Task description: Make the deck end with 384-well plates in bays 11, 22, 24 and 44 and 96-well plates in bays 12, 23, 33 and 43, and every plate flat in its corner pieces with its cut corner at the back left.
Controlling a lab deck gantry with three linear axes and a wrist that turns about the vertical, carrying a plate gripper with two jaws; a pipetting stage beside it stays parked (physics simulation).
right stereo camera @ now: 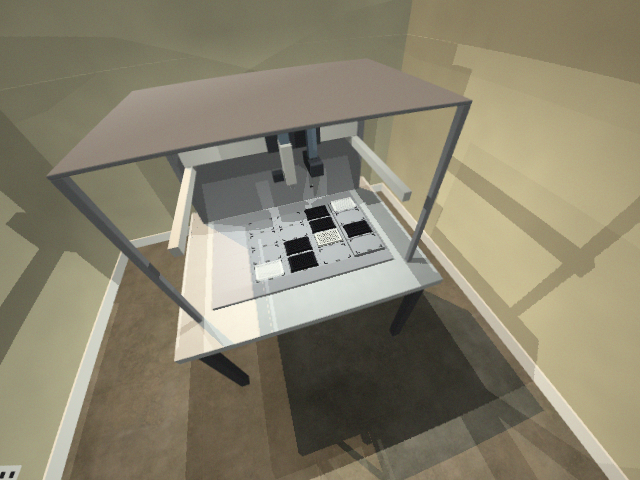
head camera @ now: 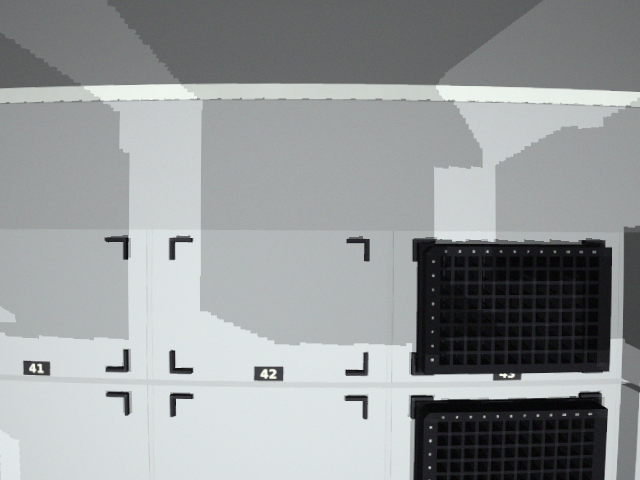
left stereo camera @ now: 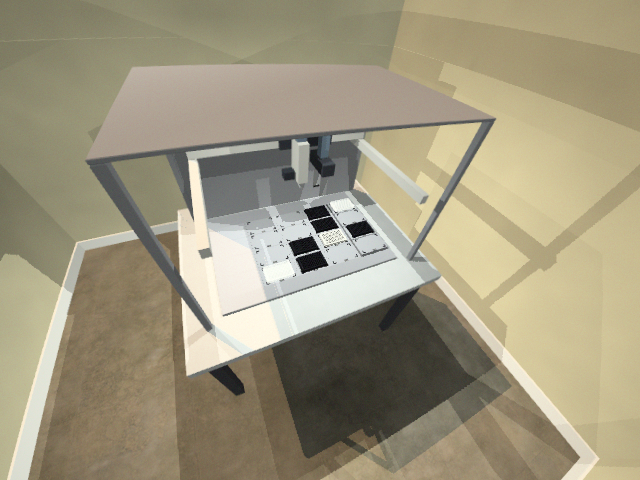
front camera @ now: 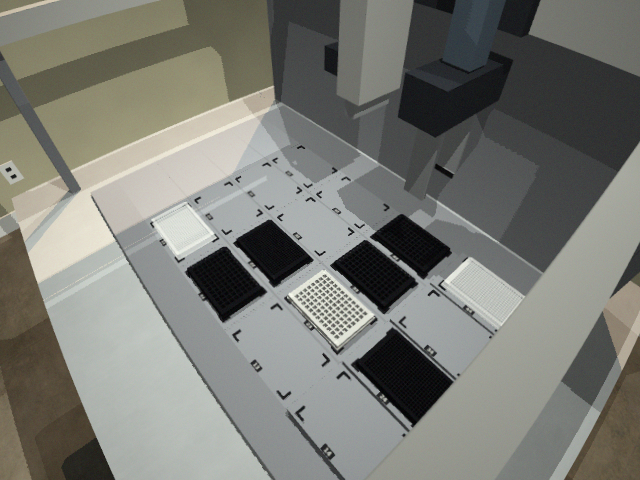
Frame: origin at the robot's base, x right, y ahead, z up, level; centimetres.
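Seen in the pictures: gripper, fingertip midpoint: [right stereo camera: 315, 190] [left stereo camera: 319, 190] [front camera: 429, 182]; robot's base at its link origin: [right stereo camera: 257, 281] [left stereo camera: 267, 283] [front camera: 152, 224].
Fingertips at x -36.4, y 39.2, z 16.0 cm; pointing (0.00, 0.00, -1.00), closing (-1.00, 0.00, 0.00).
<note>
Offsets run from my fingertips to a thing's top centre. "*": to the spot under its first point.
My gripper [front camera: 434, 187] hangs high near the back wall, jaws apart and without a plate; it is outside the head view. A black 96-well plate @[dz -14.6, dx +0.0, dy +0.0 cm] [front camera: 410, 242] [head camera: 514, 310] lies in bay 43, its cut corner at the back left. Black 96-well plates lie in bay 33 @[* dz -14.8, dx +11.7, dy +0.7 cm] [front camera: 373, 276] and bay 12 @[* dz -14.8, dx +32.6, dy -15.4 cm] [front camera: 224, 283]. A white 96-well plate @[dz -14.6, dx +21.4, dy +0.0 cm] [front camera: 330, 310] lies in bay 23. White 384-well plates lie in bay 11 @[* dz -14.7, dx +32.2, dy -31.8 cm] [front camera: 183, 229] and bay 44 @[* dz -13.3, dx +0.6, dy +16.2 cm] [front camera: 483, 291]; black 384-well plates in bay 22 @[* dz -14.6, dx +21.9, dy -15.5 cm] [front camera: 272, 251] and bay 24 @[* dz -13.1, dx +21.7, dy +16.4 cm] [front camera: 405, 374]. They look flat; most cut corners are too small to tell.
The parked pipetting stage [front camera: 369, 51] hangs left of the gripper. A pale gantry beam [front camera: 558, 310] crosses the front view at right and hides part of the deck edge. Corner pieces without plates show at bay 42 @[* dz -15.7, dx -4.5, dy -22.3 cm] [head camera: 180, 239] and bay 41 @[* dz -15.8, dx -3.8, dy -26.1 cm] [head camera: 125, 248].
</note>
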